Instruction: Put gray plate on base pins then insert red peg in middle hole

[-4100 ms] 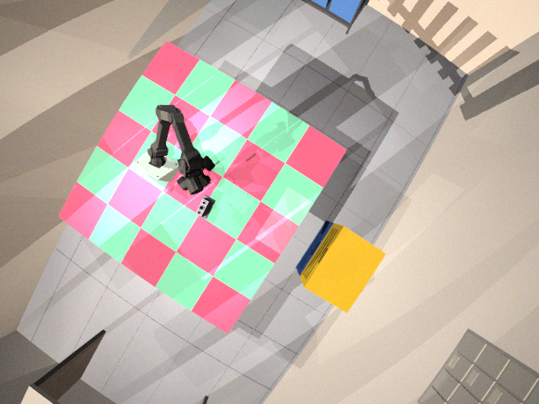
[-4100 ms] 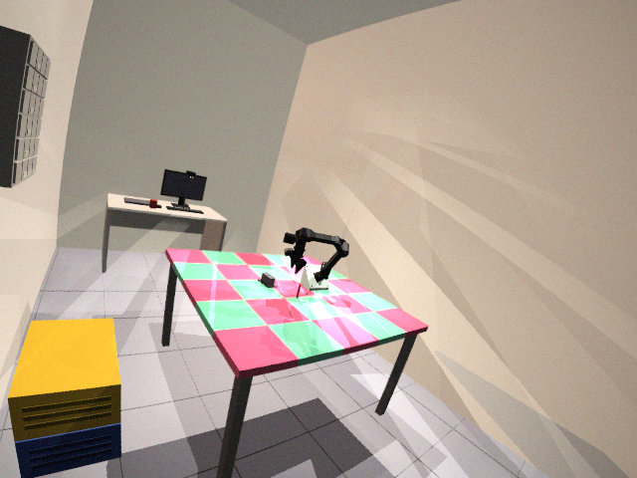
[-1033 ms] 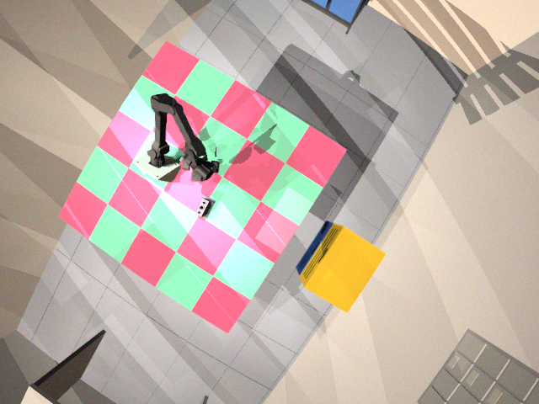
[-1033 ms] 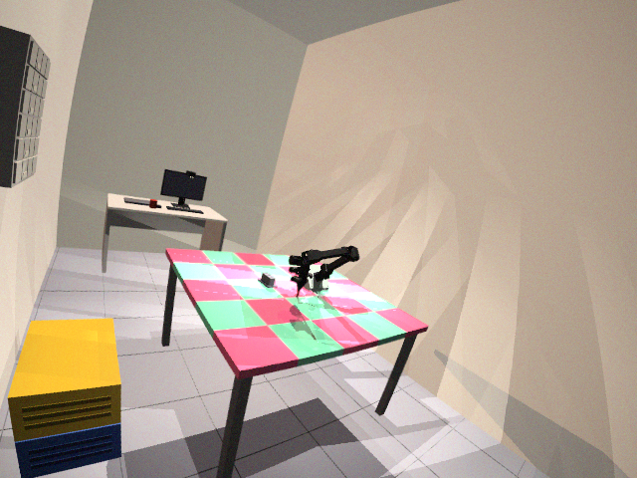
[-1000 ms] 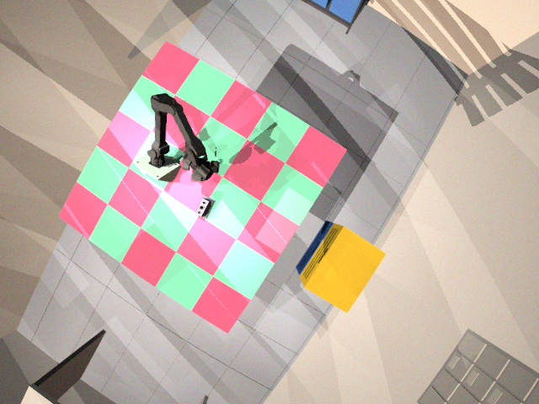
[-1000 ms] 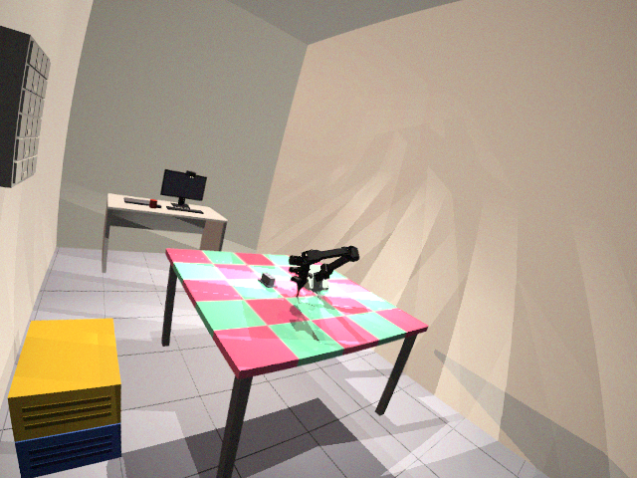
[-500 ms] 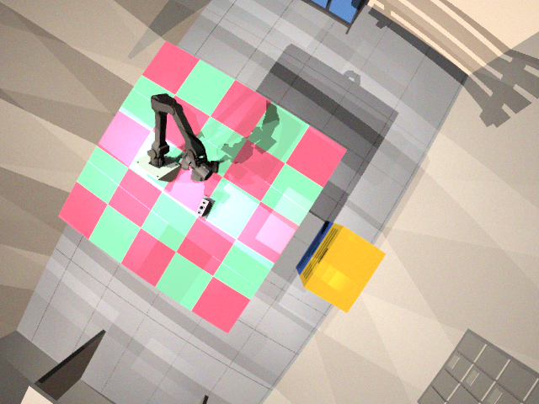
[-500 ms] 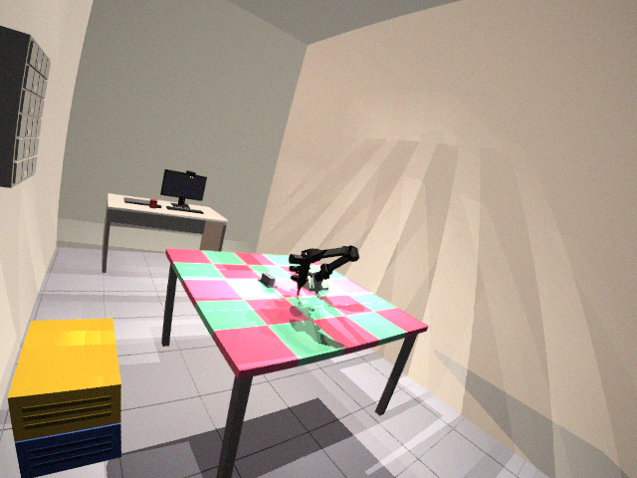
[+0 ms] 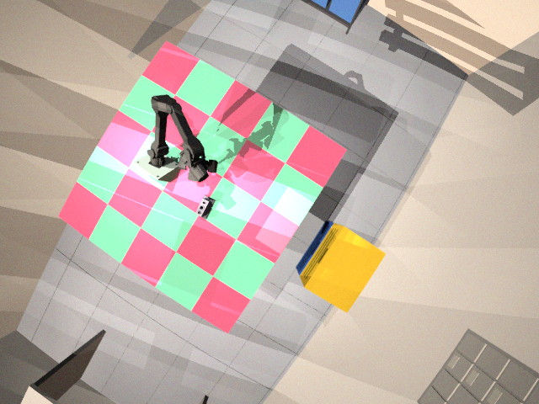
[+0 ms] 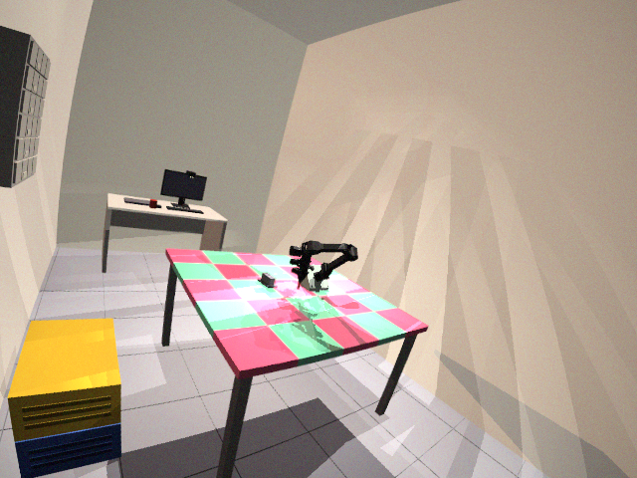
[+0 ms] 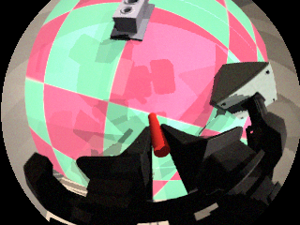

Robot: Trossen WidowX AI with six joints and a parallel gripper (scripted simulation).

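The gray plate lies 20 cm to the right of my gripper tip, 7 cm ahead of it and 5 cm below it. Also, from my gripper tip: dark base 20 cm to the right, 8 cm below, 7 cm ahead; red peg right at my gripper tip.
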